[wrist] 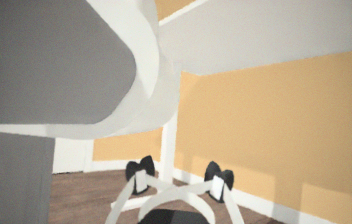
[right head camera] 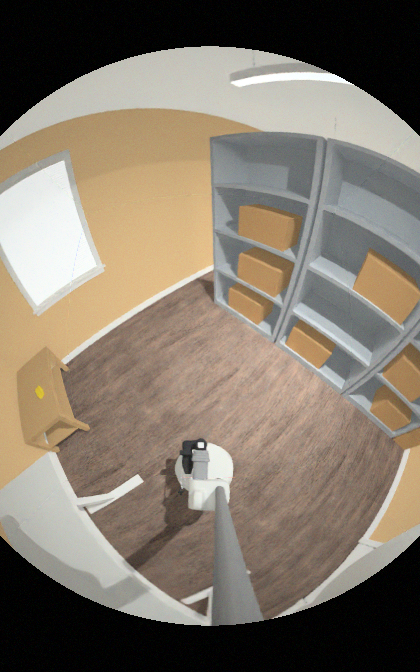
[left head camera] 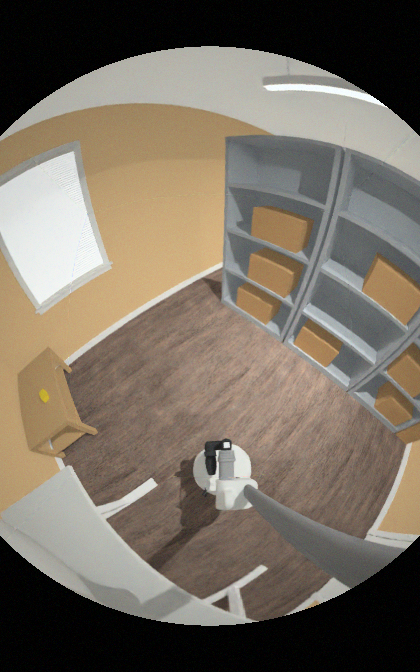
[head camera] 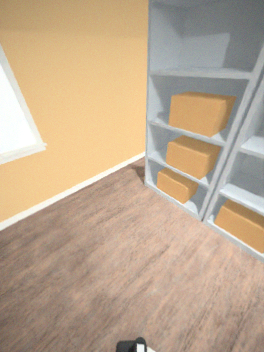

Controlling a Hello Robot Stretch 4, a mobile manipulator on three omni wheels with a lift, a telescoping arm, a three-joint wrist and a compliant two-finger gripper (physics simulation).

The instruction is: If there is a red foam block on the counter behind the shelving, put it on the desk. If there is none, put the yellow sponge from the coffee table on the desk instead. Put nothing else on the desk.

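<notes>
The yellow sponge lies on the wooden coffee table at the far left of both side head views. The white desk is at the lower left of those views; its underside shows in the wrist view. Grey shelving stands at the right. No red foam block and no counter show; what is behind the shelving is hidden. My gripper is open in the wrist view, its fingers apart with no object between them, below the height of the desk top.
Cardboard boxes stand on the shelves. A window is in the left wall above the coffee table. White desk feet reach over the floor left of my base.
</notes>
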